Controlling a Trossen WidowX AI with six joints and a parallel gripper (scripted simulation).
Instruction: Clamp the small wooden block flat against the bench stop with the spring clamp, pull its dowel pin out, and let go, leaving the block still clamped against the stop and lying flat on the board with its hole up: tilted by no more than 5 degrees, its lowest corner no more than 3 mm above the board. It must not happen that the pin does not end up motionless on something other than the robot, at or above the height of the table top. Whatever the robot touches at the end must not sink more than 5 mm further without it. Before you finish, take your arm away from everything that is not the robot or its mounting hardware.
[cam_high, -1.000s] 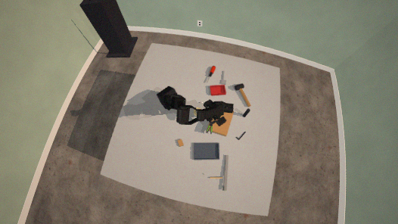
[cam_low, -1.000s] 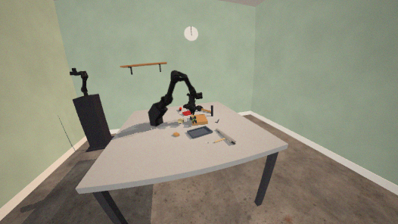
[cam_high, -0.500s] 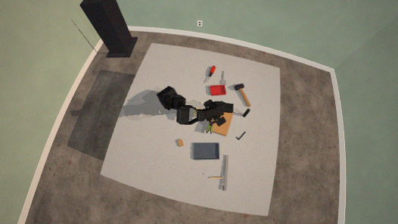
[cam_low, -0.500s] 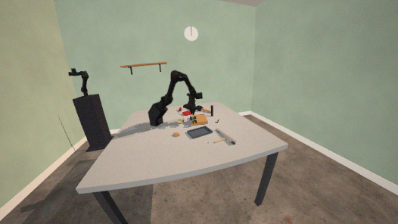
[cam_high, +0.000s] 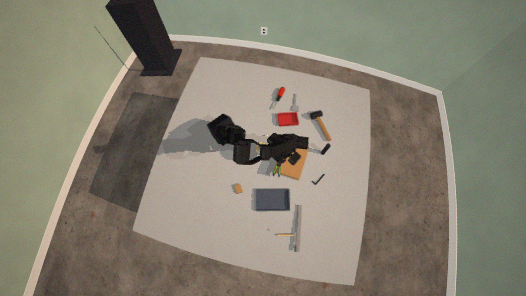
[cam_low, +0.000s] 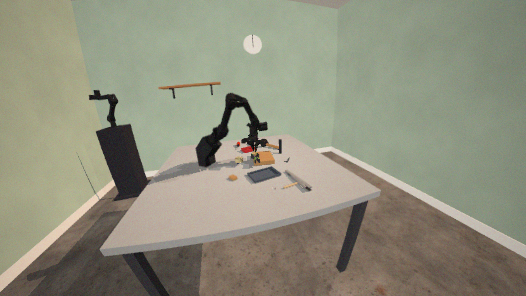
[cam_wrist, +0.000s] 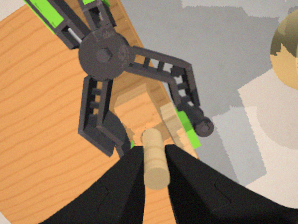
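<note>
My hand is 4 cm above the dowel pin. Round my hand: small wooden block 7 cm below; then bench stop 1 cm behind, 1 cm to the left, 7 cm below; then wooden board 6 cm ahead, 9 cm below.
</note>
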